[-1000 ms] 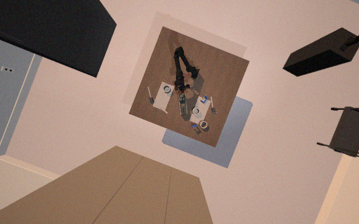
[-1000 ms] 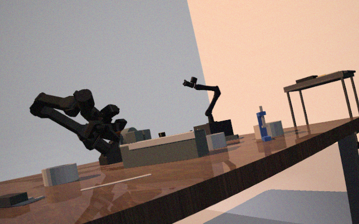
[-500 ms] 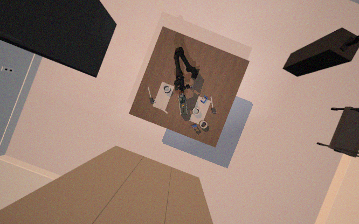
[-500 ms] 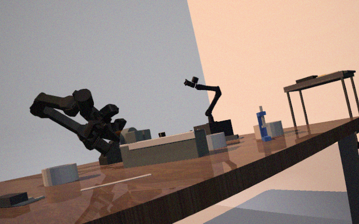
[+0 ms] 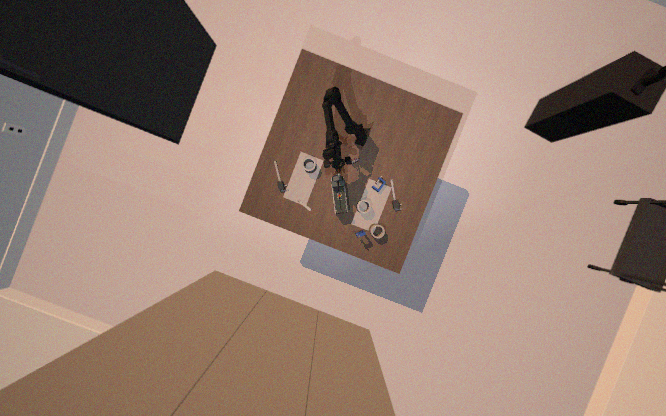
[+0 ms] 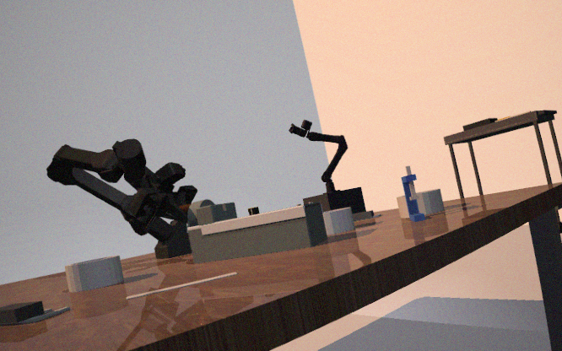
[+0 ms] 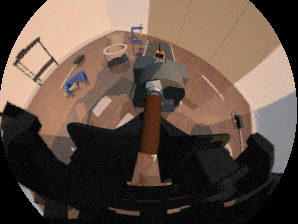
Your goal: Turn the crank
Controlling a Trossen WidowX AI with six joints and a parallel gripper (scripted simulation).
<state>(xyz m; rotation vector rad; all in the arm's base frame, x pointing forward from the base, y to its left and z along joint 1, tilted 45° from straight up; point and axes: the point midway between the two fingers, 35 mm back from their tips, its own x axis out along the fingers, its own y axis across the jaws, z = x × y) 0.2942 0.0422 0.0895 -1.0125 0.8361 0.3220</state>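
Right now my gripper tip is 1 cm past the crank handle, 1 cm to the left of it and 3 cm below it. Also, from my gripper tip: red pointer 14 cm ahead, 8 cm to the left; thin white rod 32 cm ahead, 12 cm to the right, 9 cm below.
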